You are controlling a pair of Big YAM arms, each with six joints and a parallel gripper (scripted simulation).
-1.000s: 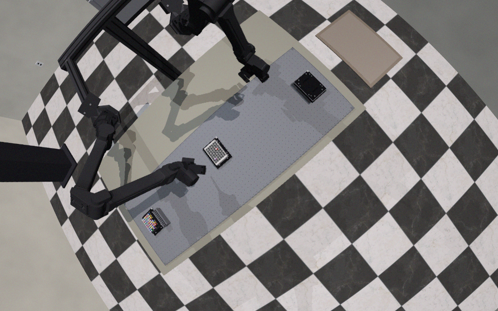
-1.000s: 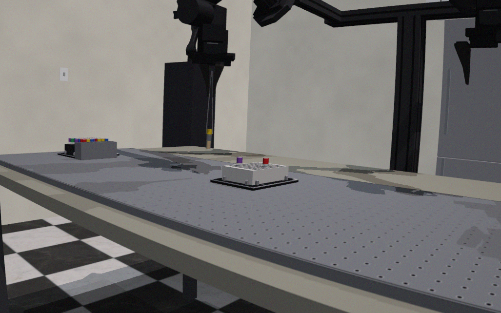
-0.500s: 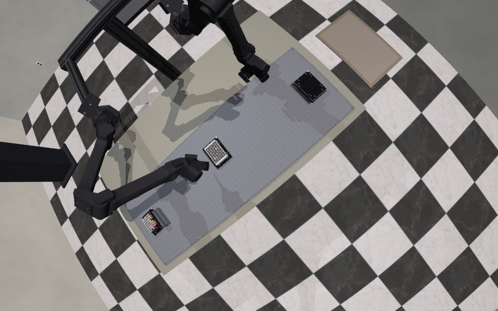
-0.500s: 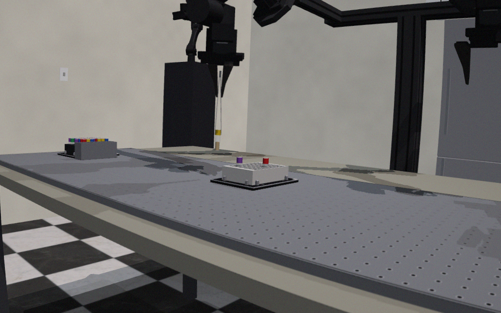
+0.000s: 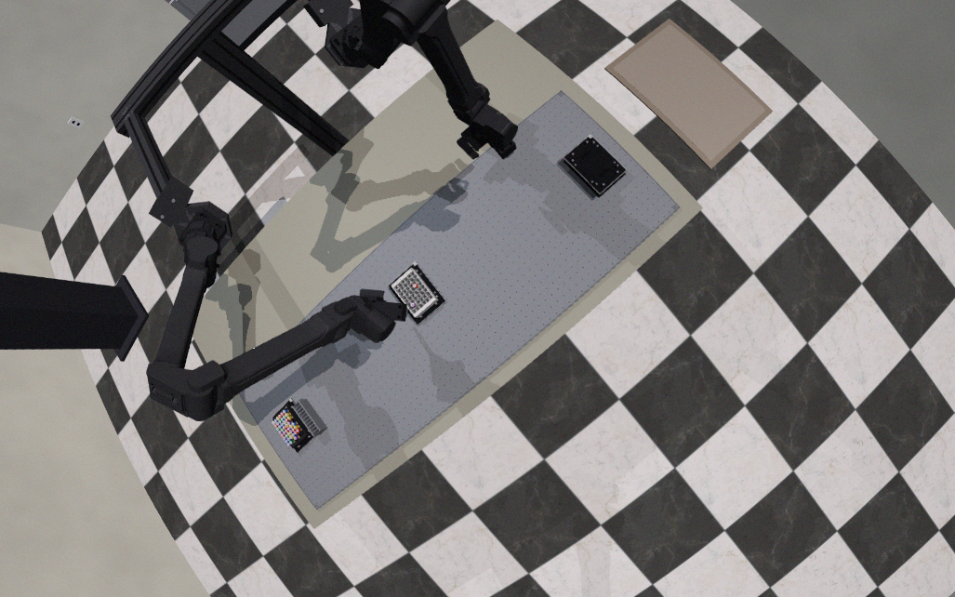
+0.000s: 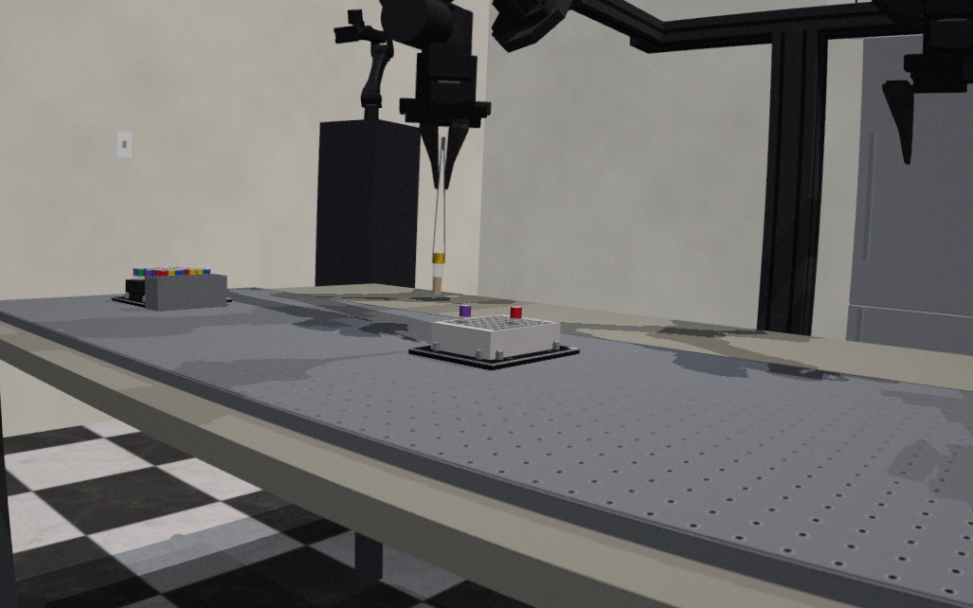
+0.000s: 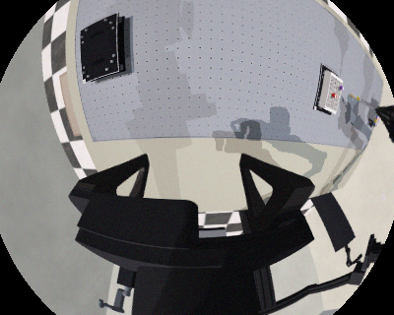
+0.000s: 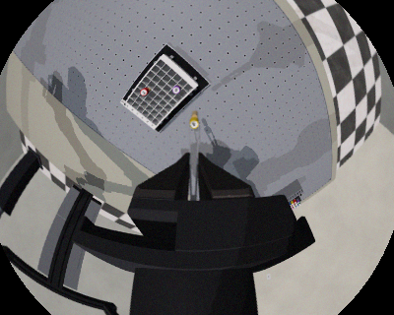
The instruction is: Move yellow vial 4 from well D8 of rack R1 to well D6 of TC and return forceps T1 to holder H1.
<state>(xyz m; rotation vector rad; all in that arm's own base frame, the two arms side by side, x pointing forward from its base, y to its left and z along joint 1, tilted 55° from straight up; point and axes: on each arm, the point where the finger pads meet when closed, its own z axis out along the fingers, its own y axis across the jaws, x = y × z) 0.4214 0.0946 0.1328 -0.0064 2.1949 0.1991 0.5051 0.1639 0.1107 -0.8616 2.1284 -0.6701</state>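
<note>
My right gripper is now 20 mm past the white tube carrier TC, 70 mm to the right of it and 170 mm above it. Round my right hand: grey holder H1 (20 mm behind, 500 mm to the right, 180 mm below).
</note>
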